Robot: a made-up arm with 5 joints.
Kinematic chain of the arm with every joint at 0, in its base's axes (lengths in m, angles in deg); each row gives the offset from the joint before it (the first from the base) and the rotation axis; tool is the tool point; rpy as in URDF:
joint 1: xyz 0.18 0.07 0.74 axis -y
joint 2: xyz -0.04 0 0.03 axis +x
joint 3: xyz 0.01 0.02 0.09 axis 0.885 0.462 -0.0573
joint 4: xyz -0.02 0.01 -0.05 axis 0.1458 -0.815 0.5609
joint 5: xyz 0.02 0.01 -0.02 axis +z
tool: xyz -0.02 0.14 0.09 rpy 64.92 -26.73 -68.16
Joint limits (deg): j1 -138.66..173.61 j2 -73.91..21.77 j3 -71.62..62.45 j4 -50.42..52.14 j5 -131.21..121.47
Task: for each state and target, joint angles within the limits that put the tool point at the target. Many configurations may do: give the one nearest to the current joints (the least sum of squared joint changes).
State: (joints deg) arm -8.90 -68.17 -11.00 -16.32 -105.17
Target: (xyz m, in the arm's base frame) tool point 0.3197 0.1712 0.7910
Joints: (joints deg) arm -19.52 -60.76 -28.06 -16.58 -110.31
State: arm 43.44 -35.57 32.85 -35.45 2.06
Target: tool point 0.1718 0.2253 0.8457
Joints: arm 51.98 -4.89 22.48 -44.79 -22.31
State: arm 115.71 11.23 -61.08 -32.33 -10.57
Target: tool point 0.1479 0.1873 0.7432
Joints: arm 119.20 13.48 -67.68 -21.62 3.60
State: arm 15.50 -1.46 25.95 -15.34 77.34
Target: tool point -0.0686 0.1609 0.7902
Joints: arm 46.89 -5.94 42.04 2.94 51.93
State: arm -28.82 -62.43 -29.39 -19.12 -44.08
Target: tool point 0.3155 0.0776 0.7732
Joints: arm -3.62 -58.43 -18.88 -50.42 -72.77
